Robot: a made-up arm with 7 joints.
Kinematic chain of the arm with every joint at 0, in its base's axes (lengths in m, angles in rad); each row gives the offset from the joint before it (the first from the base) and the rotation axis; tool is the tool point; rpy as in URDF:
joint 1: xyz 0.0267 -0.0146 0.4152 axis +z
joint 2: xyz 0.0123 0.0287 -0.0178 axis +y
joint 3: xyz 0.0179 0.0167 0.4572 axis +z
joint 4: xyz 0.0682 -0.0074 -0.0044 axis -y
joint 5: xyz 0.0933 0 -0.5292 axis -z
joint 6: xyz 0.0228 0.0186 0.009 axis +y
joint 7: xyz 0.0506 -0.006 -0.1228 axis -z
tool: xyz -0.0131 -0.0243 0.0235 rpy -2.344 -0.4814 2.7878
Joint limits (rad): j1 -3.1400..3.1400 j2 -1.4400..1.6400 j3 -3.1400..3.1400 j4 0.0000..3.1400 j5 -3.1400..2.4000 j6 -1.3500..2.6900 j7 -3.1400..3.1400
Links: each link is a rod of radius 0.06 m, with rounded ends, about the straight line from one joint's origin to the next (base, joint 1, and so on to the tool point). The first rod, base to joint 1, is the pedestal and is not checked.
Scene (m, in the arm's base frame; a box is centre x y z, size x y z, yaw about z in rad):
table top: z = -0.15
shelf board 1: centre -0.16 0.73 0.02 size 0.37 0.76 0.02 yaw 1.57
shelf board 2: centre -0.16 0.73 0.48 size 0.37 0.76 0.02 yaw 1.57
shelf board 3: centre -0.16 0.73 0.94 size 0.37 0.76 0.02 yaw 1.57
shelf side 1: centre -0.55 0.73 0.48 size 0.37 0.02 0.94 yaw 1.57
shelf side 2: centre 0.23 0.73 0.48 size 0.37 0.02 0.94 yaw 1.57
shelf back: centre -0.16 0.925 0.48 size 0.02 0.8 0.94 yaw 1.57
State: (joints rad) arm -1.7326 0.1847 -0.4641 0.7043 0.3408 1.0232 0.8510
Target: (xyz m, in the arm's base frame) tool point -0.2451 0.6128 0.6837
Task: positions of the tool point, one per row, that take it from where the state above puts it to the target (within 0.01 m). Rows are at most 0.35 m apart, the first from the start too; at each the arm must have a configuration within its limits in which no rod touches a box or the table.
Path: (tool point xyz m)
1: -0.3885 -0.3678 0.4781
2: -0.5126 -0.1735 0.6040
3: -0.5377 0.0931 0.6933
4: -0.4449 0.3758 0.7231
5: -0.2451 0.6128 0.6837

